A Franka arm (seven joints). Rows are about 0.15 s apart.
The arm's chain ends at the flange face. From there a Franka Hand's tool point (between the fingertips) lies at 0.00 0.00 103.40 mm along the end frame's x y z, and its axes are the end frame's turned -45 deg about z.
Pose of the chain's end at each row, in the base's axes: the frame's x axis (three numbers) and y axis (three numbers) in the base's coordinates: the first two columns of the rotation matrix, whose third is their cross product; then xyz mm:
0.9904 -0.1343 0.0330 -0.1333 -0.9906 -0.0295 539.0 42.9 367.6
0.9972 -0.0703 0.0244 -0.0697 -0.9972 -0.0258 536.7 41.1 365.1
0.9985 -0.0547 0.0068 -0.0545 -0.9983 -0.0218 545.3 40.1 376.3
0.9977 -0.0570 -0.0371 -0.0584 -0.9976 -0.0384 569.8 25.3 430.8
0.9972 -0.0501 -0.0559 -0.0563 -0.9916 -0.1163 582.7 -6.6 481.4
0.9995 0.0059 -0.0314 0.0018 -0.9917 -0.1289 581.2 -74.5 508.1
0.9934 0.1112 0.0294 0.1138 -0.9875 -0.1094 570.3 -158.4 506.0
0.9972 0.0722 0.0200 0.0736 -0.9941 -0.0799 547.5 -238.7 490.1
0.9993 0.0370 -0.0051 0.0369 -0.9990 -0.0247 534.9 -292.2 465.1
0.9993 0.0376 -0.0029 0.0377 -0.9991 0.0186 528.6 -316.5 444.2
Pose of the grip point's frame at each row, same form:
0.7946 0.6055 0.0442 0.6061 -0.7954 0.0025 542.8 45.5 264.3
0.7544 0.6554 0.0355 0.6558 -0.7548 -0.0010 539.4 43.6 261.8
0.7446 0.6672 0.0202 0.6675 -0.7446 -0.0106 546.1 42.3 272.9
0.7468 0.6651 0.0009 0.6642 -0.7457 -0.0534 566.2 29.5 327.5
0.7449 0.6657 0.0427 0.6653 -0.7366 -0.1218 577.6 5.7 378.9
0.7055 0.7054 0.0689 0.7080 -0.6971 -0.1133 577.9 -61.2 405.6
0.6220 0.7769 0.0981 0.7829 -0.6196 -0.0566 572.0 -146.8 403.3
0.6531 0.7540 0.0706 0.7572 -0.6519 -0.0424 549.0 -230.3 387.0
0.6805 0.7326 0.0139 0.7327 -0.6802 -0.0211 534.3 -289.7 361.7
0.6800 0.7331 -0.0152 0.7333 -0.6799 0.0111 528.4 -318.4 340.8

